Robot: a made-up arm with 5 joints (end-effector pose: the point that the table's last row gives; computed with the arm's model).
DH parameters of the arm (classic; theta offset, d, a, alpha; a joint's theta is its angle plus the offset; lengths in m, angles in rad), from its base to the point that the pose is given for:
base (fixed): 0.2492 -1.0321 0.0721 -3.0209
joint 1: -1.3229 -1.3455 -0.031 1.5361
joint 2: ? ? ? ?
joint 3: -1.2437 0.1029 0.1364 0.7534
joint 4: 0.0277 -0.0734 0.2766 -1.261
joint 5: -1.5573 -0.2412 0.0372 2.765
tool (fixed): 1.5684 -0.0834 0 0
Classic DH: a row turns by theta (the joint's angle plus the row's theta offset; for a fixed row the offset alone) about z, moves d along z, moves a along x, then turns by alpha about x.
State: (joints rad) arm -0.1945 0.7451 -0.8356 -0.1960 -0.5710
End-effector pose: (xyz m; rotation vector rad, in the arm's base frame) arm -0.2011 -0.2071 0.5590 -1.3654 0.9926 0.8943
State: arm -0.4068 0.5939 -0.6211 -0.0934 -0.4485
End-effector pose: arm -0.2228 -0.3674 0.4640 -1.2643 0.4201 0.9321
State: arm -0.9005 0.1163 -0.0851 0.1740 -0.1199
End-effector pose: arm -0.1141 -0.5172 0.1082 -0.3139 -0.4904 0.8633
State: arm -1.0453 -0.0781 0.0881 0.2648 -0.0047
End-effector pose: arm -0.1141 -0.4650 0.0175 0.1044 -0.5518 0.7528
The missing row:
joint 2: 0.9831 0.0066 0.0105 -1.8648
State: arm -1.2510 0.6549 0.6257 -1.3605 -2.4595
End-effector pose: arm -0.0363 -0.2546 0.2928 1.0641 -0.7455 -2.6076
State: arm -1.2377 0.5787 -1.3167 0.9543 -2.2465
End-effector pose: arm 0.2134 -0.5378 0.4735 1.2085 0.2130 -1.6197
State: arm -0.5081 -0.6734 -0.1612 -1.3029 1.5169
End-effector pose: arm -0.0089 -0.3312 0.5072 -0.4292 0.9466 -0.5535
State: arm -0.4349 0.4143 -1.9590 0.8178 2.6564
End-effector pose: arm 0.0570 -0.4337 0.6641 -0.1429 -0.0628 -1.0665
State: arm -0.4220 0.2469 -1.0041 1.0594 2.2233
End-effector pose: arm -0.1638 -0.5487 0.2067 0.9146 -0.1886 -0.9168
